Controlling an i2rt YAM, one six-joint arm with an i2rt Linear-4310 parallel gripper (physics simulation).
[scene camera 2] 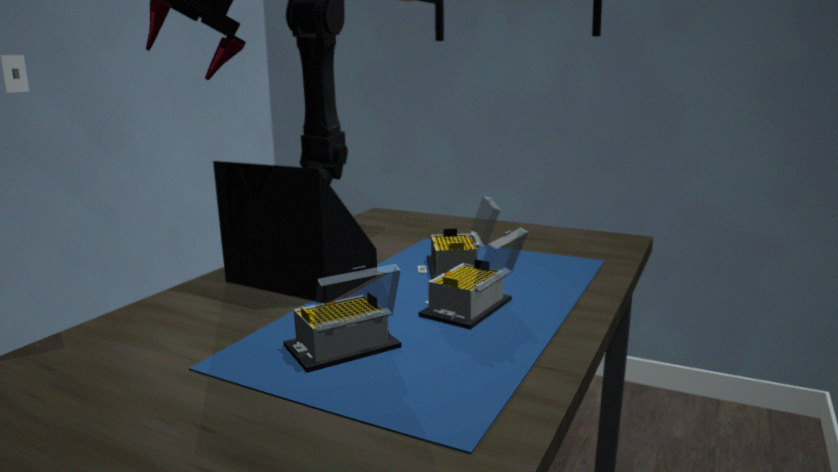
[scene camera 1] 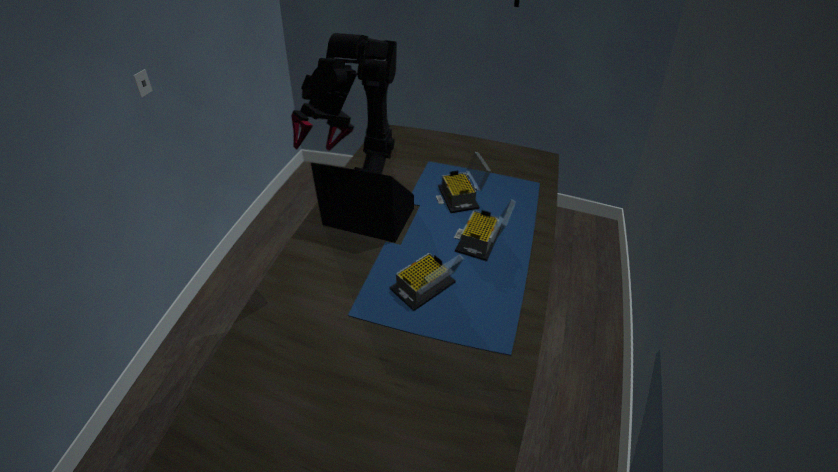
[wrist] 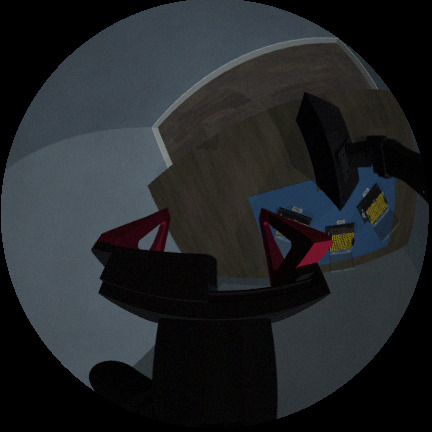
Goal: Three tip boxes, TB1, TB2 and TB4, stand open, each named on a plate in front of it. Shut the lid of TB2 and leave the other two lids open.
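Seen in the pictures: gripper, between the fingertips: (scene camera 2: pixel 177 65) (scene camera 1: pixel 311 148) (wrist: pixel 214 212); arm's base, origin of its link: (scene camera 2: pixel 302 202) (scene camera 1: pixel 370 178) (wrist: pixel 345 155).
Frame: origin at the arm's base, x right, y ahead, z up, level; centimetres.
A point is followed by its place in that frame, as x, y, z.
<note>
Three grey tip boxes with yellow racks stand on the blue mat, each with its clear lid raised. The near box (scene camera 1: pixel 422 274) (scene camera 2: pixel 350 337) {27.5, 24.7, -13.3} has its lid (scene camera 1: pixel 452 265) {28.3, 29.7, -2.5} tilted back. The middle box (scene camera 1: pixel 479 227) {3.5, 34.9, -10.9} (scene camera 2: pixel 466 287) {7.6, 36.5, -10.9} (wrist: pixel 342 242) {2.7, 35.7, -10.9} has its lid (scene camera 1: pixel 507 213) {5.6, 42.6, -2.1} (scene camera 2: pixel 511 250) {3.8, 43.2, -4.7} up. The far box (scene camera 1: pixel 459 186) (scene camera 2: pixel 454 255) {-11.5, 27.9, -11.7} has its lid (scene camera 1: pixel 479 170) {-20.5, 32.3, -6.2} (scene camera 2: pixel 486 216) {-22.6, 31.5, -5.8} up. Small name plates (scene camera 1: pixel 458 233) {1.6, 28.4, -16.4} (wrist: pixel 341 221) {0.9, 28.8, -16.4} show, but their lettering is too small to read. My gripper (scene camera 1: pixel 312 147) {26.0, -4.2, 26.8} (scene camera 2: pixel 177 63) {26.0, -4.2, 26.8} (wrist: pixel 214 212) {26.0, -4.2, 26.8} is open and empty, high at the back left, apart from all the boxes.
A black block (scene camera 1: pixel 360 202) {7.8, -0.9, -3.3} (scene camera 2: pixel 269 228) {7.5, -3.0, -3.8} (wrist: pixel 325 145) {7.4, -4.6, 6.3} stands beside the arm's base, left of the blue mat (scene camera 1: pixel 457 328) {37.5, 33.3, -16.6} (scene camera 2: pixel 433 410) {37.0, 41.4, -16.6}. The mat lies on a wooden table (scene camera 1: pixel 328 381) {60.5, 4.8, -16.9} (scene camera 2: pixel 117 398) {49.6, 0.1, -16.9}. A wall (scene camera 1: pixel 175 35) rises on the gripper's side.
</note>
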